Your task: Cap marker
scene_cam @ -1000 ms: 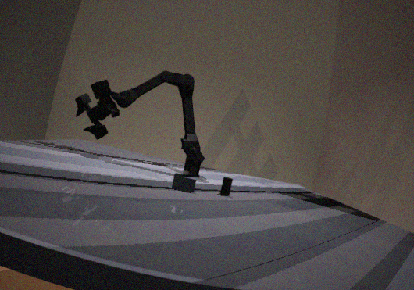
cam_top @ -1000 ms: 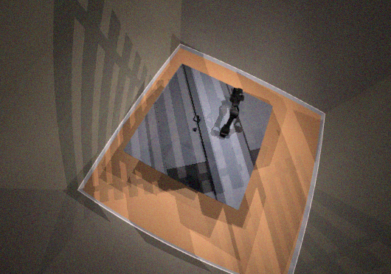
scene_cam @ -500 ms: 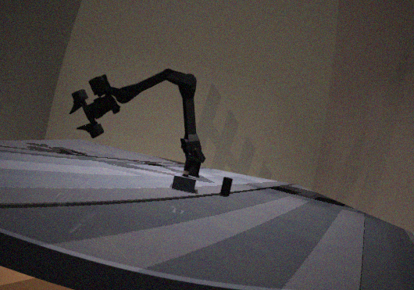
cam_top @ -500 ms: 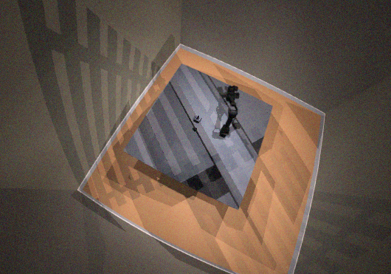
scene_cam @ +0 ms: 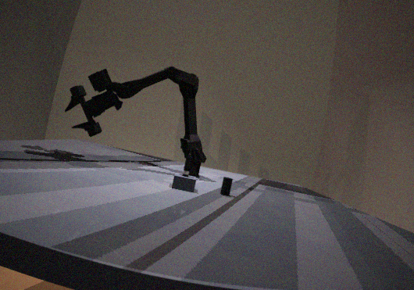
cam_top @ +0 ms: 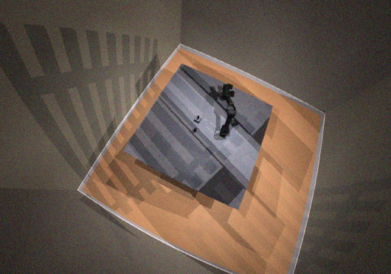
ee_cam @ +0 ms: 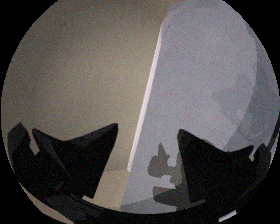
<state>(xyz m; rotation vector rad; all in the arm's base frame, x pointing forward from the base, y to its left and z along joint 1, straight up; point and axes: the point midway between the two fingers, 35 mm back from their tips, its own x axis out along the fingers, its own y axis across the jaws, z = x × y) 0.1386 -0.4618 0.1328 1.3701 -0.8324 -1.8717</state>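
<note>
My gripper tip is now 16 cm short of the cap, 59 cm to the right of it and 9 cm above it. The rest, counted from my gripper tip: dark holder block (19 cm ahead, 46 cm to the left, 10 cm below).
</note>
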